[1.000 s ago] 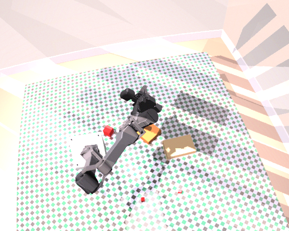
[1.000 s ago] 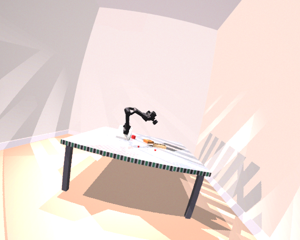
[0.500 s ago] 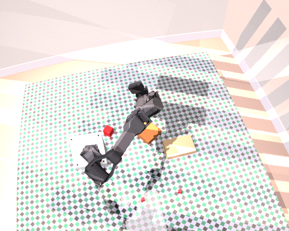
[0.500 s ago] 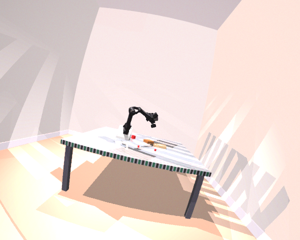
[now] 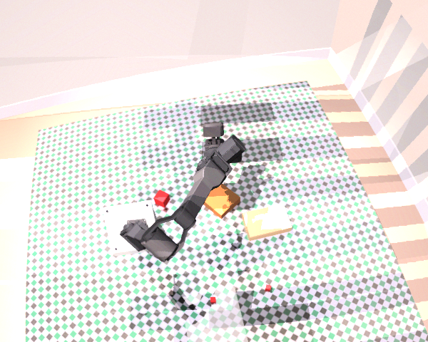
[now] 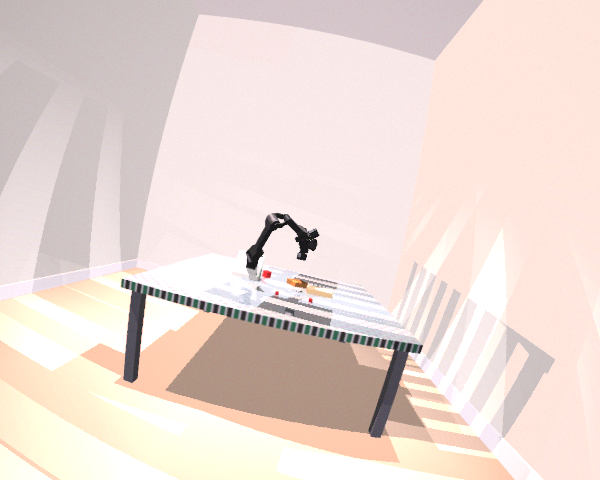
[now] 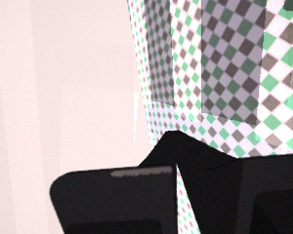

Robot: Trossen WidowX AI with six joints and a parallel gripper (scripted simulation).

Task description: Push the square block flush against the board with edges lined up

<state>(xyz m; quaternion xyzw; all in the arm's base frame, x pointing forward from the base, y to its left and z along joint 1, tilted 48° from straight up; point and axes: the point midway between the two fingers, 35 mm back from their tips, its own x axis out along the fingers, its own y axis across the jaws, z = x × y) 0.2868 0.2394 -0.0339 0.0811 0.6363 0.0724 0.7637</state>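
Now: gripper tip 1 cm past the orange square block, 11 cm to the left of it and 20 cm above it. The rest, counted from my gripper tip: red cube 22 cm behind, 7 cm to the right, 19 cm below; then pale tan board 14 cm ahead, 22 cm to the right, 20 cm below.
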